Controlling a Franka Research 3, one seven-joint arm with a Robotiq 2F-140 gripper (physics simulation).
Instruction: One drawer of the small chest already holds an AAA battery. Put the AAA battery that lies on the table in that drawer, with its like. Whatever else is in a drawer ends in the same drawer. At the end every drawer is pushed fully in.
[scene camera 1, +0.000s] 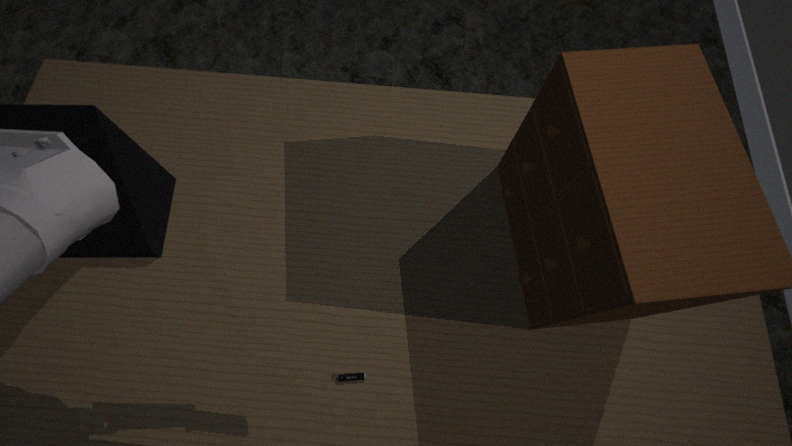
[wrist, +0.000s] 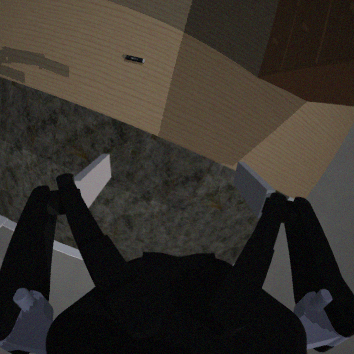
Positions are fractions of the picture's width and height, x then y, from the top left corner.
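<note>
There is my gripper (wrist: 0.49, 0.48), which I can see, and along with it I see a wooden chest (scene camera 1: 0.87, 0.51).
</note>
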